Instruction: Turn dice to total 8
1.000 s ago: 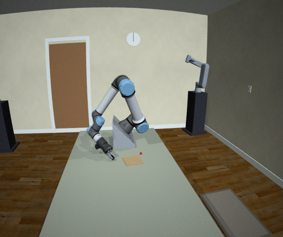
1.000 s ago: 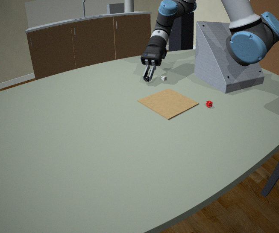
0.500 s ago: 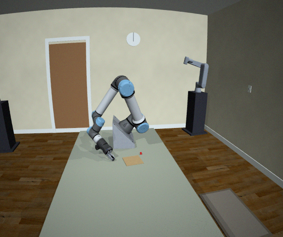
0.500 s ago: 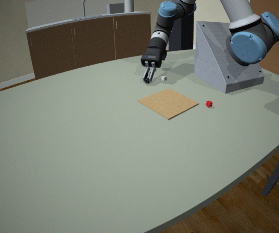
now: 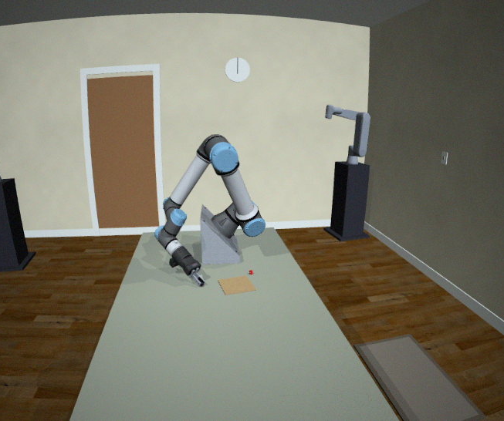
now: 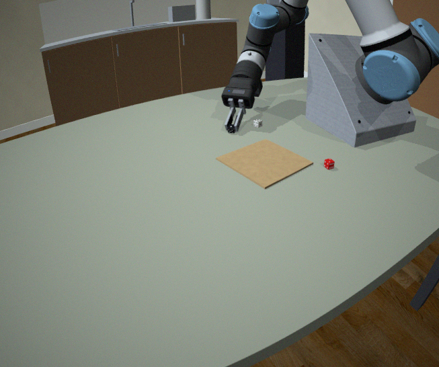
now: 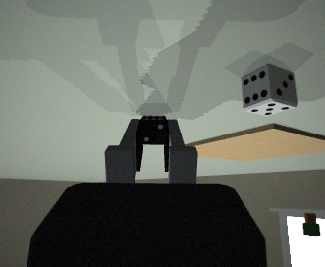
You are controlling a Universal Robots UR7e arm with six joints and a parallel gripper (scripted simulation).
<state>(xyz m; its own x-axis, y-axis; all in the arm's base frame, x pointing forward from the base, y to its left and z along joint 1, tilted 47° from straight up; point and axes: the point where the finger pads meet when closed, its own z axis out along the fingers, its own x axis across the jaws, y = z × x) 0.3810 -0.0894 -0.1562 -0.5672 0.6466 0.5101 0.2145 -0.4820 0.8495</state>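
Now: the white die 7 cm behind my hand, 1 cm to the left of it and 1 cm below it. The rest, counted from my hand: tan mat (4 cm ahead, 16 cm to the left, 2 cm below); then red die (5 cm behind, 26 cm to the left, 1 cm below).
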